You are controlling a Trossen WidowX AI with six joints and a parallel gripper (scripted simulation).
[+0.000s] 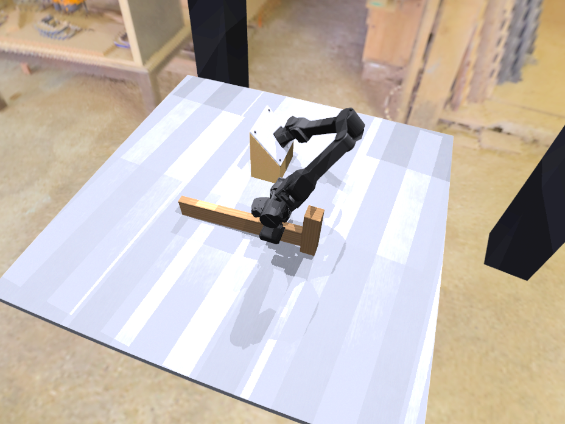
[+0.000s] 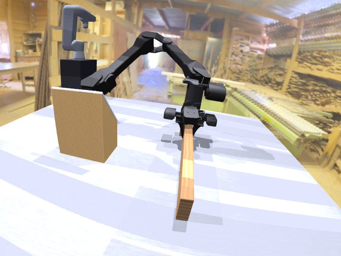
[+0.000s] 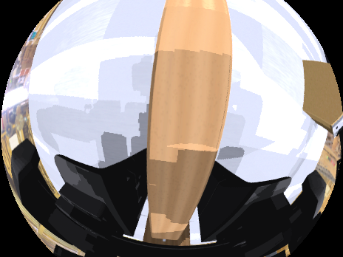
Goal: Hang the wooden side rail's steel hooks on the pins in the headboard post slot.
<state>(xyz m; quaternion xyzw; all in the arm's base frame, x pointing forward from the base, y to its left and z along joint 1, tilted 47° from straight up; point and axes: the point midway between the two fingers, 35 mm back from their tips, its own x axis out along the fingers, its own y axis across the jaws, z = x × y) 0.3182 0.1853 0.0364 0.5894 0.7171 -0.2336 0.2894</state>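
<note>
Right now the headboard post is 2 cm behind my gripper tip, 11 cm to the left of it and 5 cm above it.
</note>
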